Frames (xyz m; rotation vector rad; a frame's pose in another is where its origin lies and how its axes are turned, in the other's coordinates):
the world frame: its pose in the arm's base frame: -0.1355 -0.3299 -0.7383 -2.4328 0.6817 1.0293
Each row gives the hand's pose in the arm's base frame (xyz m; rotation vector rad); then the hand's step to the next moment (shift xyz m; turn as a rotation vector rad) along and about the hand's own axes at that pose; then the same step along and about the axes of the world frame.
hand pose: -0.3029 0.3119 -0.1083 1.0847 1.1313 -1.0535
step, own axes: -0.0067 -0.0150 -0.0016 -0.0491 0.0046 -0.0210
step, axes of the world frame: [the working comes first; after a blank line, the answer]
step, axes of the arm's base frame: -0.0158 -0.0003 0.0049 -0.0045 0.0252 0.0471

-0.0131 0.0085 0.0053 -0.0448 -0.0258 -0.0142
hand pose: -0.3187 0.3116 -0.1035 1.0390 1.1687 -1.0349
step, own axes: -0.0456 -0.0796 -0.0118 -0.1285 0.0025 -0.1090
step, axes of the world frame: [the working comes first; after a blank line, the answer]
step, axes of the arm's base frame: -0.0845 -0.0013 0.0376 -0.0318 0.1168 0.1172

-0.0790 0.0432 0.0211 -0.1388 -0.0954 0.0049
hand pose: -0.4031 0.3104 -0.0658 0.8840 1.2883 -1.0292
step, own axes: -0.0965 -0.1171 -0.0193 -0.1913 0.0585 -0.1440
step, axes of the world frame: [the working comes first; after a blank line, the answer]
step, axes of the arm's base frame: -0.1165 -0.0091 0.0987 0.0104 0.1742 0.1741

-0.1418 0.0571 -0.0050 -0.1713 -0.1756 -0.0237
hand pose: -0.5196 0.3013 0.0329 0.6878 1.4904 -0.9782
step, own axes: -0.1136 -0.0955 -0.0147 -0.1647 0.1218 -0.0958
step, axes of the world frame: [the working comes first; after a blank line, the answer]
step, axes of the arm's base frame: -0.0708 -0.0205 0.1297 0.0840 0.1595 0.1365

-0.1340 0.0342 -0.0559 -0.0946 -0.1998 -0.0475
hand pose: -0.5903 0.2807 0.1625 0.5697 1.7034 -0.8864
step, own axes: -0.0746 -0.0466 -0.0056 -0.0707 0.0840 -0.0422
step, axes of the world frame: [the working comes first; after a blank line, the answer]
step, axes of the arm's base frame: -0.0154 -0.0195 0.0846 0.0590 0.0886 0.0500

-0.0670 0.0094 -0.0565 -0.0258 -0.1136 -0.0165
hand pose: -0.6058 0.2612 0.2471 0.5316 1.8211 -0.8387
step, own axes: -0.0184 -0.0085 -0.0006 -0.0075 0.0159 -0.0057
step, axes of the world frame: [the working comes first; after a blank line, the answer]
step, axes of the arm's base frame: 0.0009 -0.0048 0.0197 0.0103 0.0149 0.0035

-0.0128 -0.0002 -0.0157 -0.0004 -0.0185 0.0002
